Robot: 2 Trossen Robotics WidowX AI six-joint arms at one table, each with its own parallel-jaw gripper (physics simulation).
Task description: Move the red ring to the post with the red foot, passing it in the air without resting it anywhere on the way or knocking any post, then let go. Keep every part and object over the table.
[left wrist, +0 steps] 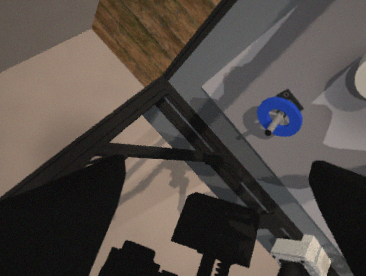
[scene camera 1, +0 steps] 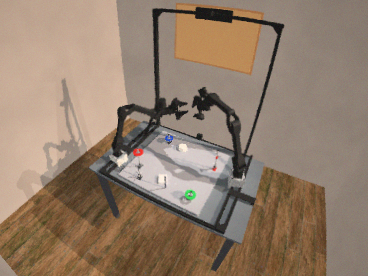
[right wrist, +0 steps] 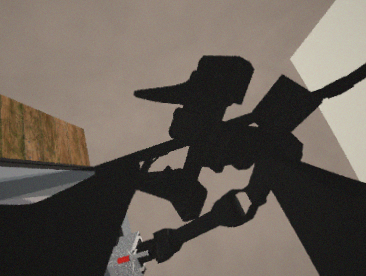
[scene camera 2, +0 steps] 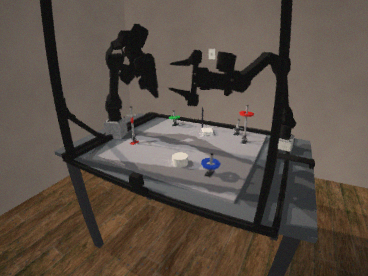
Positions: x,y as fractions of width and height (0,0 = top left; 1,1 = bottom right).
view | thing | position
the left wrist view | my left gripper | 0.59,0.61
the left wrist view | blue ring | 0.81,0.43
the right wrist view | my left gripper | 0.35,0.51
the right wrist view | my right gripper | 0.54,0.57
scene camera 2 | my left gripper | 0.43,0.34
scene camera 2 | my right gripper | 0.46,0.27
